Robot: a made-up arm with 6 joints.
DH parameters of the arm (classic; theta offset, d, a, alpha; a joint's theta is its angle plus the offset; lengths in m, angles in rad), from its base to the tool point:
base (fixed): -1.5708 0.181 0 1.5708
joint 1: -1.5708 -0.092 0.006 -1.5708
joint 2: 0.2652 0 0.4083 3.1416
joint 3: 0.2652 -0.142 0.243 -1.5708
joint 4: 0 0.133 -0.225 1.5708
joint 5: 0 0.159 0.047 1.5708
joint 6: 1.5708 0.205 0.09 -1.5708
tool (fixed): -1.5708 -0.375 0 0
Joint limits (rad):
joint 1: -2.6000..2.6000
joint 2: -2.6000..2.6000
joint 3: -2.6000..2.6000
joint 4: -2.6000..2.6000
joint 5: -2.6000..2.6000
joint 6: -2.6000..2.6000
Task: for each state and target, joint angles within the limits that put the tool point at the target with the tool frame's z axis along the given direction. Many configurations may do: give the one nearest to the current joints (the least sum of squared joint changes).
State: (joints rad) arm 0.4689 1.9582 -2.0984 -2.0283 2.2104 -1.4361
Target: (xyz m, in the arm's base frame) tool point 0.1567 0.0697 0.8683 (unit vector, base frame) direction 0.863 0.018 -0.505
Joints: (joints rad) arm 0.4108 1.8480 -2.4590 -1.3521 1.5949 -1.4922
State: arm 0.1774 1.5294 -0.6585 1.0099 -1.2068 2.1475
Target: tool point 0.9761 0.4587 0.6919 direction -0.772 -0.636 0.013
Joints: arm 0.1558 2.0788 -0.0760 1.8186 -0.4257 2.6000
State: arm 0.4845 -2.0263 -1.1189 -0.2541 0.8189 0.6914
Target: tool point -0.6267 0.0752 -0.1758 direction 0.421 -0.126 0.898
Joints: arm 1.0848 -2.3472 -1.5011 0.5224 1.1020 1.5164
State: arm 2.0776 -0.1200 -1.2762 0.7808 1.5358 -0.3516
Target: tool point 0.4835 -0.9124 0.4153 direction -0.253 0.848 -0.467
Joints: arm 1.8149 -0.2881 -1.3623 0.6854 0.8056 0.2328
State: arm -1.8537 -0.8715 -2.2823 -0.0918 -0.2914 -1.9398
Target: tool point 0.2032 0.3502 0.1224 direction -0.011 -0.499 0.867
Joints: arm -2.2438 -0.3479 -2.0215 0.3824 -0.3604 -1.1370
